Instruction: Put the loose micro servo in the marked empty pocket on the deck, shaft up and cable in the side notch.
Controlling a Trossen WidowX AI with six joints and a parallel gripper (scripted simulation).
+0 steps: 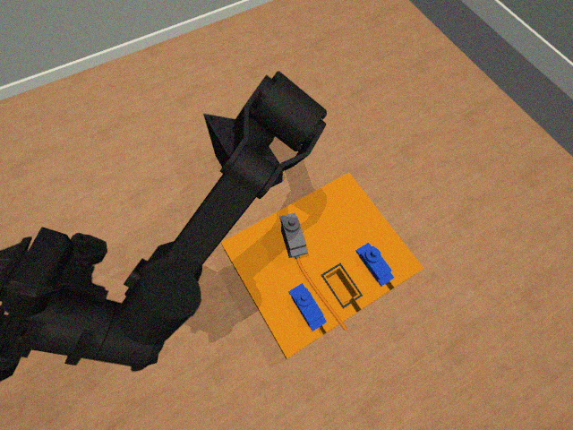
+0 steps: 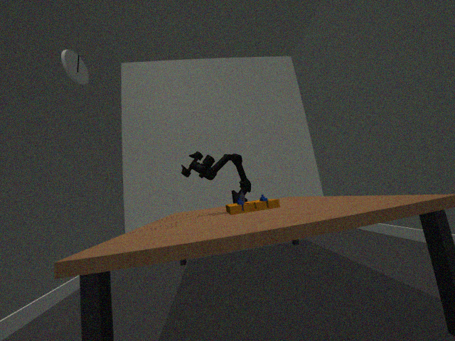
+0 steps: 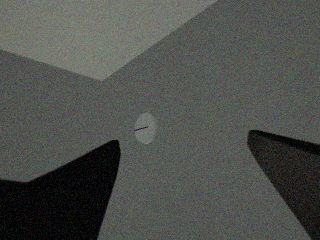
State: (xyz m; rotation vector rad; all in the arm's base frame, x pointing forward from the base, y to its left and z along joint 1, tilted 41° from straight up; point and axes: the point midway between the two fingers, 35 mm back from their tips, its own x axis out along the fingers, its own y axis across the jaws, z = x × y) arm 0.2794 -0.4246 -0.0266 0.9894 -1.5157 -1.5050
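Right now my gripper tip is 400 mm to the right of the orange deck, 370 mm above it and 20 mm past it.
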